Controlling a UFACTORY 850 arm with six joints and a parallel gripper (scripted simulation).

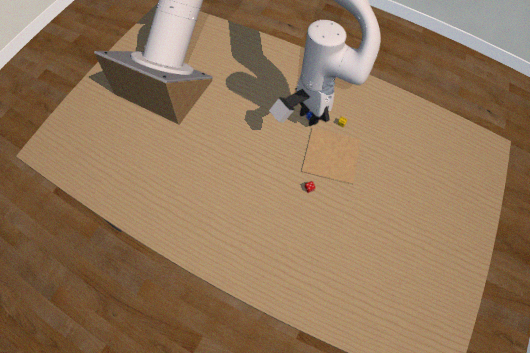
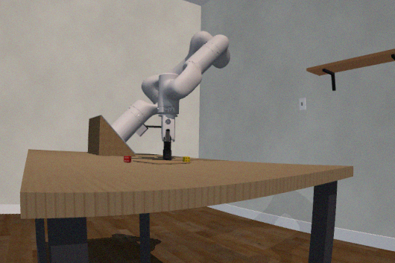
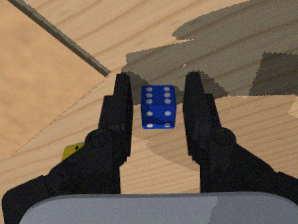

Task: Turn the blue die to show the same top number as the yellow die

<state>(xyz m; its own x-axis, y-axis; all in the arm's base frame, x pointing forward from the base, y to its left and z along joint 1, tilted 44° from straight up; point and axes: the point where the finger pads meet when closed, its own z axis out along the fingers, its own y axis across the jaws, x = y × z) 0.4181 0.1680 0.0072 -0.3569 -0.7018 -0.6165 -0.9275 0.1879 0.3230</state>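
Right now the blue die is 10 mm to the left of my hand and 10 mm below it. The rest, counted from my hand: red die (110 mm ahead, 180 mm to the right, 10 mm below); then tan mat (110 mm ahead, 70 mm to the right, 20 mm below); then yellow die (90 mm ahead, 40 mm to the left, 10 mm below).
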